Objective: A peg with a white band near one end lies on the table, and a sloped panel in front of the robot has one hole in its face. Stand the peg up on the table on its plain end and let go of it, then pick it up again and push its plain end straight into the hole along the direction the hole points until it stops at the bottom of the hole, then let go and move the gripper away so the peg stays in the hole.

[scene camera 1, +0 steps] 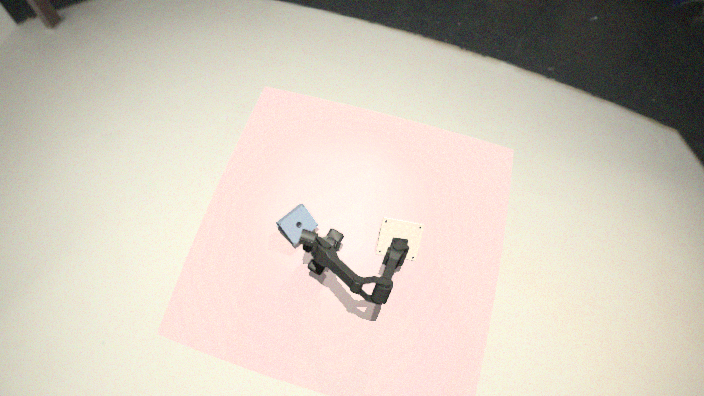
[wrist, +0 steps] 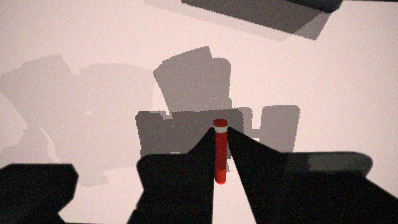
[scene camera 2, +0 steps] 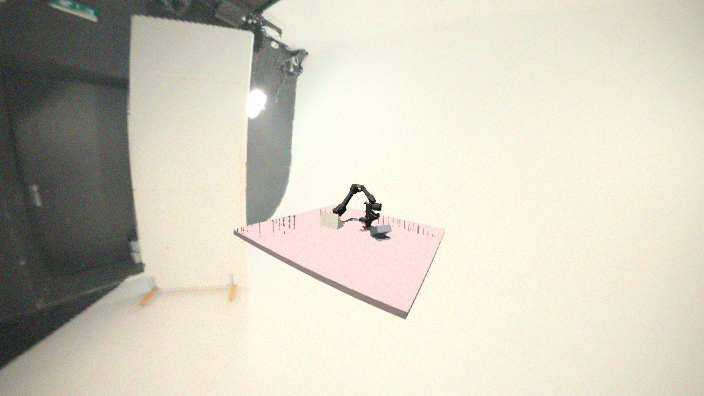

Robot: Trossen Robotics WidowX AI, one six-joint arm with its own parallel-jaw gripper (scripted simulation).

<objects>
my gripper: holds a peg (wrist: 220,125)
</objects>
